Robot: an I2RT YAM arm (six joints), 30 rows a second.
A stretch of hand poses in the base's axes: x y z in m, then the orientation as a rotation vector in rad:
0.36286 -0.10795 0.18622 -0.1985 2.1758 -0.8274
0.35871 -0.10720 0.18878 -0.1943 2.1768 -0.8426
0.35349 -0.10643 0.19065 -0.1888 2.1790 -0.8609
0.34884 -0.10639 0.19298 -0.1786 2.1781 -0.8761
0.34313 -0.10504 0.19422 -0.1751 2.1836 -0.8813
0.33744 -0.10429 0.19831 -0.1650 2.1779 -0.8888
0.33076 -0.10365 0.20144 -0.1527 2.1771 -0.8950
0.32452 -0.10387 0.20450 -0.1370 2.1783 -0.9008
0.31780 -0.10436 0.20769 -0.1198 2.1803 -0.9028
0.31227 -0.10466 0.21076 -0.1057 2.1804 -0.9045
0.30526 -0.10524 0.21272 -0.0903 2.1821 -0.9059
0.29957 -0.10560 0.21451 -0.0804 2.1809 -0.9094
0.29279 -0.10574 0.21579 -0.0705 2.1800 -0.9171
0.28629 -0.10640 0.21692 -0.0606 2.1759 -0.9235
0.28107 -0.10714 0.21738 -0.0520 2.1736 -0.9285
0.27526 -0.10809 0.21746 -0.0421 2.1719 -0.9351
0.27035 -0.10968 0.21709 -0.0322 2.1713 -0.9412
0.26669 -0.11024 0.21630 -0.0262 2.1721 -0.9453
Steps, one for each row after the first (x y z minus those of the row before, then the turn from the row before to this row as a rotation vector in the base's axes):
-0.00415 0.00075 0.00256 -0.0090 0.0022 -0.0090
-0.00522 0.00077 0.00187 -0.0105 0.0035 -0.0115
-0.00465 0.00004 0.00233 -0.0076 -0.0013 -0.0124
-0.00571 0.00135 0.00124 -0.0013 0.0048 -0.0060
-0.00569 0.00075 0.00409 -0.0034 -0.0069 -0.0079
-0.00668 0.00064 0.00313 -0.0007 -0.0034 -0.0102
-0.00624 -0.00022 0.00306 0.0010 -0.0027 -0.0129
-0.00672 -0.00049 0.00319 0.0043 -0.0032 -0.0126
-0.00553 -0.00030 0.00307 0.0031 -0.0039 -0.0100
-0.00701 -0.00058 0.00196 0.0041 -0.0029 -0.0112
-0.00569 -0.00036 0.00179 0.0003 -0.0033 -0.0076
-0.00678 -0.00014 0.00128 -0.0025 -0.0020 -0.0094
-0.00650 -0.00066 0.00113 -0.0025 -0.0051 -0.0080
-0.00522 -0.00074 0.00046 -0.0014 -0.0034 -0.0071
-0.00581 -0.00095 0.00008 -0.0020 -0.0029 -0.0088
-0.00491 -0.00159 -0.00037 -0.0013 -0.0020 -0.0089
-0.00366 -0.00056 -0.00079 -0.0007 0.0000 -0.0058

